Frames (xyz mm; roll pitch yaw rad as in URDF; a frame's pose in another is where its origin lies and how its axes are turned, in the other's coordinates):
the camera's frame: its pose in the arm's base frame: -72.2 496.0 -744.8 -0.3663 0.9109 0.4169
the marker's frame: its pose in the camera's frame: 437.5 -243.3 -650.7 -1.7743 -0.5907 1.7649
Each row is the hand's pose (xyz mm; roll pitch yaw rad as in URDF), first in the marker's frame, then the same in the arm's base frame.
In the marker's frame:
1: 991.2 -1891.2 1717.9 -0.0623 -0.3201 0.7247
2: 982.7 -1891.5 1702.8 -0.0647 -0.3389 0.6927
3: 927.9 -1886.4 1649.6 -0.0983 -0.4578 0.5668
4: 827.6 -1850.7 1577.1 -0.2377 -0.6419 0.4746
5: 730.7 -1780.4 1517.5 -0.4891 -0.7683 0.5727
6: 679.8 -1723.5 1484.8 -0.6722 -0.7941 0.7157
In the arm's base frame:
1: 66.5 338.3 1310.9 -0.8028 0.0098 2.6402
2: 78.3 336.8 1298.3 -0.8155 -0.0246 2.6307
3: 123.1 308.1 1243.2 -0.8981 -0.1907 2.6309
4: 170.7 244.0 1142.2 -1.1102 -0.3725 2.7179
5: 184.0 175.7 1028.0 -1.3566 -0.3968 2.8741
6: 176.9 139.1 953.8 -1.4726 -0.3389 2.9676

